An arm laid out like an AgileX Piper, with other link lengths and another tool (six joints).
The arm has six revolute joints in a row. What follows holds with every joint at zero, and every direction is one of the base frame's.
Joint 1 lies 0.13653 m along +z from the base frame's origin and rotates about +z.
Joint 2 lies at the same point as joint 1 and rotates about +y.
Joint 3 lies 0.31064 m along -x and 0.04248 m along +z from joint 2 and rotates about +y.
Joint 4 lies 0.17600 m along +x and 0.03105 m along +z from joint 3 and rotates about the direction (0.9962, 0, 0.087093).
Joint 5 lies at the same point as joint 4 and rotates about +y.
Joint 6 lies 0.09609 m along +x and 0.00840 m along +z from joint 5 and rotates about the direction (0.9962, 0, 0.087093).
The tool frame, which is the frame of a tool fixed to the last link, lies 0.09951 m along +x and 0.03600 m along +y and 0.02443 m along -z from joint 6; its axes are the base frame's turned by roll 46.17, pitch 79.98 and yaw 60.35 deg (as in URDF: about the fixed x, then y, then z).
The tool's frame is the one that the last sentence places.
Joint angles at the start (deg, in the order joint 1, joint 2, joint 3, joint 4, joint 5, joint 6):
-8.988, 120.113, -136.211, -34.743, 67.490, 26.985
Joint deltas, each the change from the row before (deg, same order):
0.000, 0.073, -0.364, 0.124, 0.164, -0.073
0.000, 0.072, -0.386, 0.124, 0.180, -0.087
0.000, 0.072, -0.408, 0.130, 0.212, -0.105
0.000, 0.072, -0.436, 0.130, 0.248, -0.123
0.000, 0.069, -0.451, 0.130, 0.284, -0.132
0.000, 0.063, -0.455, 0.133, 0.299, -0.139
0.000, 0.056, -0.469, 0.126, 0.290, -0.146
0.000, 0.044, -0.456, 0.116, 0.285, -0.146
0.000, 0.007, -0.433, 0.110, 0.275, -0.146
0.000, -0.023, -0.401, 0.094, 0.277, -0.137
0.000, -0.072, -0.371, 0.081, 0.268, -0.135
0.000, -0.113, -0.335, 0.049, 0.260, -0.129
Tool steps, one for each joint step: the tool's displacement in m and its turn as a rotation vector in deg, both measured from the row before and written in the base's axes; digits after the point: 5 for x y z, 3 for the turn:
0.00025, 0.00022, 0.00070, 0.084, -0.132, 0.000
0.00021, 0.00022, 0.00078, 0.078, -0.134, 0.000
0.00013, 0.00022, 0.00081, 0.081, -0.120, -0.003
0.00005, 0.00021, 0.00086, 0.079, -0.108, -0.010
-0.00005, 0.00021, 0.00088, 0.084, -0.092, -0.022
-0.00012, 0.00022, 0.00091, 0.087, -0.086, -0.023
-0.00012, 0.00020, 0.00105, 0.071, -0.109, -0.015
-0.00017, 0.00019, 0.00110, 0.061, -0.110, -0.015
-0.00030, 0.00020, 0.00132, 0.050, -0.131, -0.011
-0.00045, 0.00018, 0.00142, 0.042, -0.130, -0.022
-0.00064, 0.00017, 0.00171, 0.026, -0.155, -0.023
-0.00082, 0.00011, 0.00192, -0.003, -0.166, -0.035

